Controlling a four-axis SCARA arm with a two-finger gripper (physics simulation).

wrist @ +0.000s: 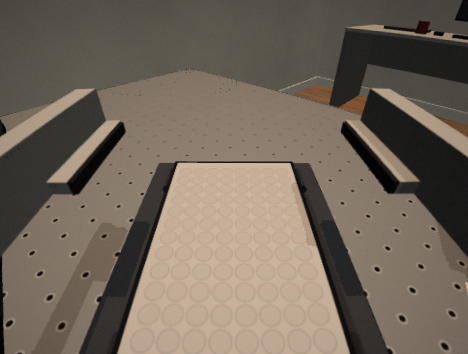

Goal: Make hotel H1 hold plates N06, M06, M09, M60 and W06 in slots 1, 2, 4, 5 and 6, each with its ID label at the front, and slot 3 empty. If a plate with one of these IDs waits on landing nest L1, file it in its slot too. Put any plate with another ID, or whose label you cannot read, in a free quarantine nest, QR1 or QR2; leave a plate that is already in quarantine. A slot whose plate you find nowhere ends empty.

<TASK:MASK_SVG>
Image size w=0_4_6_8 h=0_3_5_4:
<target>gripper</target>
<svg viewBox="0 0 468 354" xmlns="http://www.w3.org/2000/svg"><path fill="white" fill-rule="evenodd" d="M370 88L361 119L346 120L343 122L340 132L388 194L414 194L468 257L468 137L391 89ZM96 88L72 91L0 137L0 257L53 194L79 195L126 133L124 123L121 120L106 121Z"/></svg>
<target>plate M06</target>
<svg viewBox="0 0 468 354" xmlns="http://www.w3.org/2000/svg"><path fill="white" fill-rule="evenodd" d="M175 161L111 354L356 354L293 162Z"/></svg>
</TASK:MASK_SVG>
